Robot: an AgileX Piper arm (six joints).
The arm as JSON. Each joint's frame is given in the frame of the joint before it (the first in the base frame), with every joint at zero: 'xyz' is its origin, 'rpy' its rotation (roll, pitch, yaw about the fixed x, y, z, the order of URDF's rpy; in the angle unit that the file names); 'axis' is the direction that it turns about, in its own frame. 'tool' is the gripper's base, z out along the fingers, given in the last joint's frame.
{
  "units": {
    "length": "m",
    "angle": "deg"
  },
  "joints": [
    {
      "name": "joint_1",
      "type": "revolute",
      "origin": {
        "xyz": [
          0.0,
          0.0,
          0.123
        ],
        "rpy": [
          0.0,
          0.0,
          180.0
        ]
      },
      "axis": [
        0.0,
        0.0,
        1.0
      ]
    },
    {
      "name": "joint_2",
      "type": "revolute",
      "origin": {
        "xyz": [
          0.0,
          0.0,
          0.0
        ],
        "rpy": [
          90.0,
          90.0,
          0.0
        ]
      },
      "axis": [
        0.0,
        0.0,
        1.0
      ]
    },
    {
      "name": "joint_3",
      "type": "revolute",
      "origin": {
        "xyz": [
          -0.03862,
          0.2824,
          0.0
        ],
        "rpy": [
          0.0,
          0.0,
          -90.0
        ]
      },
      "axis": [
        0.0,
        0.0,
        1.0
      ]
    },
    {
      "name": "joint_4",
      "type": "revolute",
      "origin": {
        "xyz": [
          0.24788,
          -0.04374,
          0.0
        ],
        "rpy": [
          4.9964,
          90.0,
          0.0
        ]
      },
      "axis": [
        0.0,
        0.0,
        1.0
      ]
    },
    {
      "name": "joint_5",
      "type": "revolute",
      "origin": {
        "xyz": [
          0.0,
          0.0,
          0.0
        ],
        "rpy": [
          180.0,
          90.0,
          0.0
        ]
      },
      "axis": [
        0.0,
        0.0,
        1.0
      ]
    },
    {
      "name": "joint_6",
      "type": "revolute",
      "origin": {
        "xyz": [
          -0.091,
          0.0,
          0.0
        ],
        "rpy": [
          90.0,
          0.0,
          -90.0
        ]
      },
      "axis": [
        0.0,
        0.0,
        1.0
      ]
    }
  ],
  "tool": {
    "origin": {
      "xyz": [
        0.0,
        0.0,
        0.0
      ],
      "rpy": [
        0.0,
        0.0,
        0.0
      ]
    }
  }
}
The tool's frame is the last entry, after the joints.
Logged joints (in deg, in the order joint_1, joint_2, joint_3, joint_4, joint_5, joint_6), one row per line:
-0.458, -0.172, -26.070, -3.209, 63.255, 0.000
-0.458, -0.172, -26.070, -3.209, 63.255, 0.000
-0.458, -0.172, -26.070, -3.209, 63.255, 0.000
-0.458, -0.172, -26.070, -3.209, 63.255, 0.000
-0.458, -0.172, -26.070, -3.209, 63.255, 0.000
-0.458, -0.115, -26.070, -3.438, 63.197, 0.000
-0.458, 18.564, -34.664, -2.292, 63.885, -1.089
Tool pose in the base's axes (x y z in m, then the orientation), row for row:
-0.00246, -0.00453, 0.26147, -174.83, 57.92, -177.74
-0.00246, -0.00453, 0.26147, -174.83, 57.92, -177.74
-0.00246, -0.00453, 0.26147, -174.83, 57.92, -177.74
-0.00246, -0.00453, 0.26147, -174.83, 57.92, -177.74
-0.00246, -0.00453, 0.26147, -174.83, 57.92, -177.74
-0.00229, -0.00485, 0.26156, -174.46, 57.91, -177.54
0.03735, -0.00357, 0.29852, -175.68, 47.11, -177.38
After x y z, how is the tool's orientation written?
As angles about the fixed x, y, z axes (roll, pitch, yaw), in degrees.
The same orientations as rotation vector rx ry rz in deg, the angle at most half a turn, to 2 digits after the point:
0.64, 121.98, -4.17
0.64, 121.98, -4.17
0.64, 121.98, -4.17
0.64, 121.98, -4.17
0.64, 121.98, -4.17
0.65, 121.98, -4.45
-0.85, 132.79, -3.68

